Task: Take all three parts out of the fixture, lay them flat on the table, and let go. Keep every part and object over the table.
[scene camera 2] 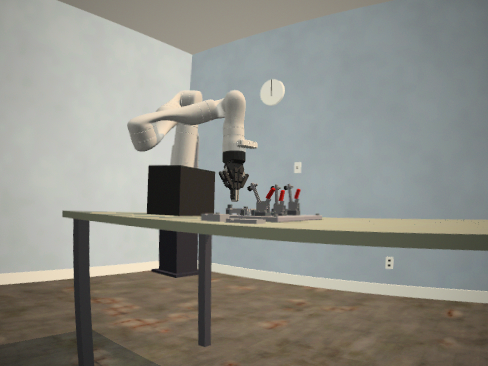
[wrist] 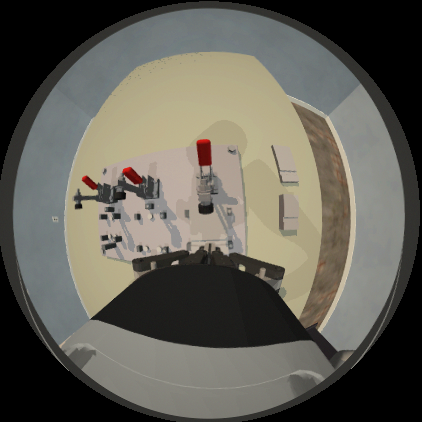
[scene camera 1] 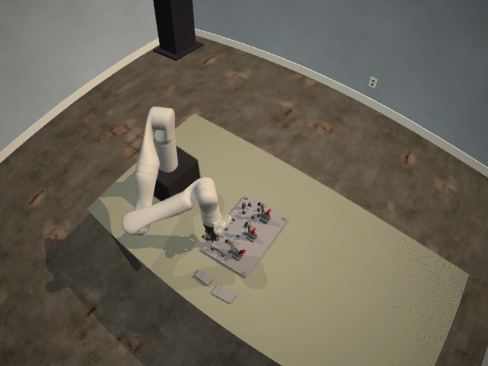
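Where they show: gripper, fingertip midpoint: [scene camera 2: 234, 201] [wrist: 209, 249] [scene camera 1: 216, 239]; arm's base at its link origin: [scene camera 2: 182, 168] [scene camera 1: 168, 164].
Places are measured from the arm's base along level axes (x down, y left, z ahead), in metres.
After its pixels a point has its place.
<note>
The grey fixture plate [scene camera 1: 266, 237] @(z 0.510, x 0.178, y 0.072 m) [scene camera 2: 301, 218] @(z 0.546, x 0.185, y 0.027 m) [wrist: 172, 169] @(z 0.498, x 0.177, y -0.010 m) lies on the table and carries three toggle clamps with red handles [scene camera 1: 241, 251] @(z 0.493, x 0.103, y -0.078 m) [scene camera 2: 270, 192] @(z 0.500, x 0.106, y -0.083 m) [wrist: 203, 152] @(z 0.493, x 0.104, y -0.076 m). My gripper [scene camera 1: 210, 237] @(z 0.366, x 0.135, y -0.090 m) [scene camera 2: 234, 199] @(z 0.366, x 0.135, y -0.090 m) [wrist: 209, 249] @(z 0.366, x 0.135, y -0.090 m) is shut and empty. It hangs a little above the plate's near edge. Just under the fingertips a thin pale part [wrist: 222, 240] @(z 0.375, x 0.160, y -0.110 m) [scene camera 1: 218, 250] @(z 0.396, x 0.163, y -0.115 m) still sits in the fixture between small posts. Two flat grey parts [scene camera 1: 203, 277] @(z 0.431, x 0.173, y -0.252 m) [scene camera 1: 224, 293] @(z 0.543, x 0.183, y -0.249 m) [wrist: 283, 161] @(z 0.542, x 0.182, y -0.243 m) [wrist: 288, 212] @(z 0.428, x 0.172, y -0.241 m) lie on the table beside the fixture, near the table edge.
The black robot pedestal [scene camera 1: 179, 174] @(z 0.080, x 0.005, y -0.004 m) [scene camera 2: 181, 189] @(z 0.092, x 0.093, y -0.080 m) stands on the table behind the arm. The table edge [scene camera 1: 170, 287] @(z 0.347, x 0.200, y -0.381 m) [wrist: 314, 196] @(z 0.475, x 0.193, y -0.346 m) runs close to the two laid-down parts. The tan table top [scene camera 1: 333, 272] @(z 0.852, x 0.193, y 0.119 m) stretches far beyond the fixture.
</note>
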